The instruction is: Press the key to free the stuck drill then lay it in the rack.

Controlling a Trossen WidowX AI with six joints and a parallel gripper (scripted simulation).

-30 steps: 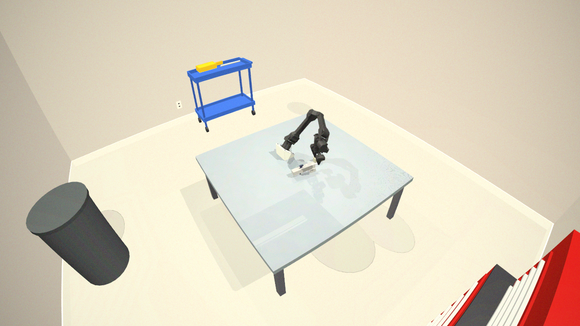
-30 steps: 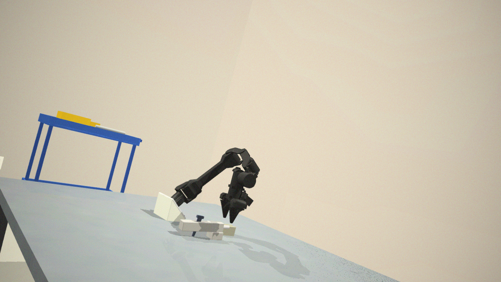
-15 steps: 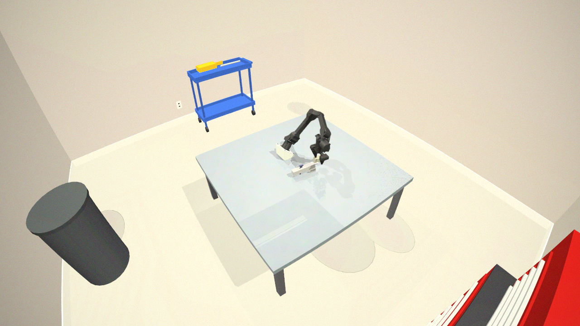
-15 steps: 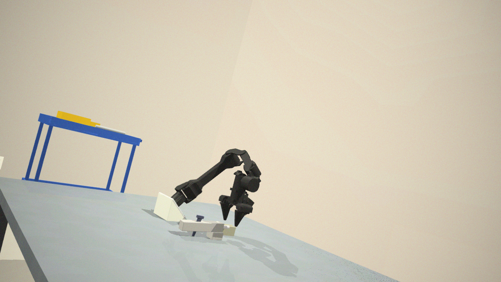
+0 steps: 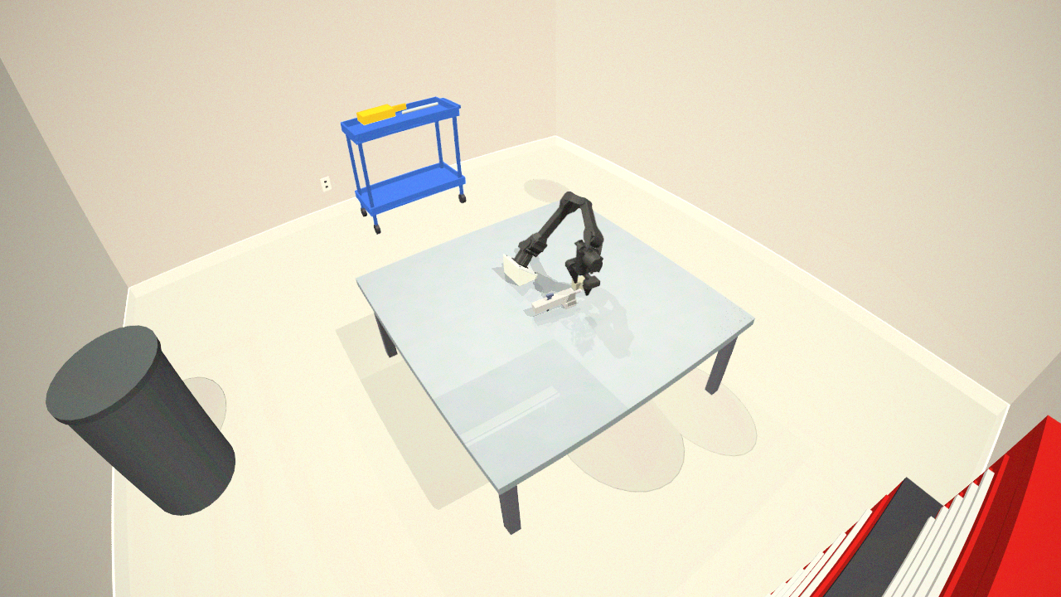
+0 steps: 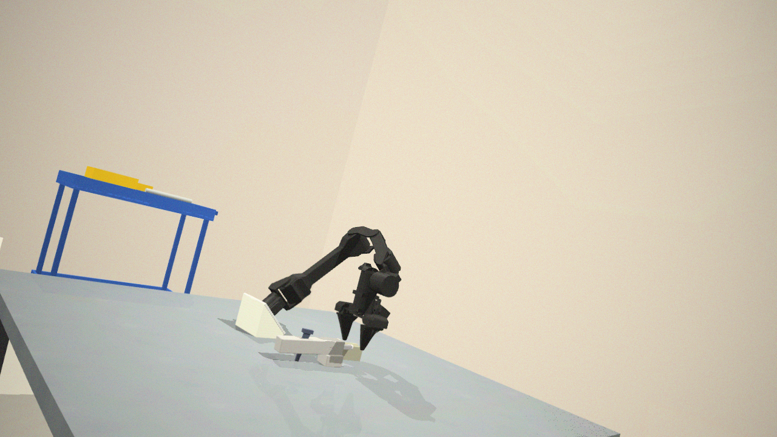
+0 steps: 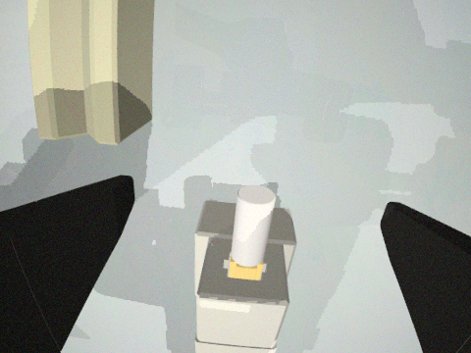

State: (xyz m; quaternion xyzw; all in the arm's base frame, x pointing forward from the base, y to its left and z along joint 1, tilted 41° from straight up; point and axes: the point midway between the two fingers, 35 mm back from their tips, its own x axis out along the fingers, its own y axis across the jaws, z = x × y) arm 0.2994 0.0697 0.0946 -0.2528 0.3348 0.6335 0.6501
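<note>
Right now the drill is 60 mm to the right of my gripper tip, 10 mm below it and 10 mm behind it. From my gripper tip the other things lie so: dark blue key 150 mm to the right, 20 mm behind, 10 mm below; rack 70 mm behind, 50 mm to the left, 40 mm below.
</note>
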